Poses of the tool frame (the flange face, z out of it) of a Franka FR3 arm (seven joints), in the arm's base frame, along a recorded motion.
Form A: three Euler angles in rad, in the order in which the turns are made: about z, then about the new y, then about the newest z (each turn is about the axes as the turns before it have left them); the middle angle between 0 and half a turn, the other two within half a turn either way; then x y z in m.
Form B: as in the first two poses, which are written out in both.
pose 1, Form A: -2.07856, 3.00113, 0.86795, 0.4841, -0.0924, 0.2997
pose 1, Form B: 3.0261, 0.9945, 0.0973, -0.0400, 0.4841, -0.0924, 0.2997
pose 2, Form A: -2.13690, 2.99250, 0.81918, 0.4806, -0.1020, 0.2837
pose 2, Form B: 3.0237, 0.9947, 0.0925, -0.0457, 0.4806, -0.1020, 0.2837
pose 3, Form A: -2.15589, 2.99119, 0.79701, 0.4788, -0.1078, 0.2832
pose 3, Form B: 3.0246, 0.9944, 0.0941, -0.0473, 0.4788, -0.1078, 0.2832
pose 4, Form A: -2.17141, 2.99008, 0.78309, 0.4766, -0.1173, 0.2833
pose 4, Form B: 3.0252, 0.9945, 0.0933, -0.0485, 0.4766, -0.1173, 0.2833
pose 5, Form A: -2.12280, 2.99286, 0.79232, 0.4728, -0.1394, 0.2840
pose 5, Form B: 3.0246, 0.9925, 0.1129, -0.0459, 0.4728, -0.1394, 0.2840
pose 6, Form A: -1.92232, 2.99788, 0.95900, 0.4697, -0.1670, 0.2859
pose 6, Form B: 3.0143, 0.9910, 0.1297, -0.0333, 0.4697, -0.1670, 0.2859
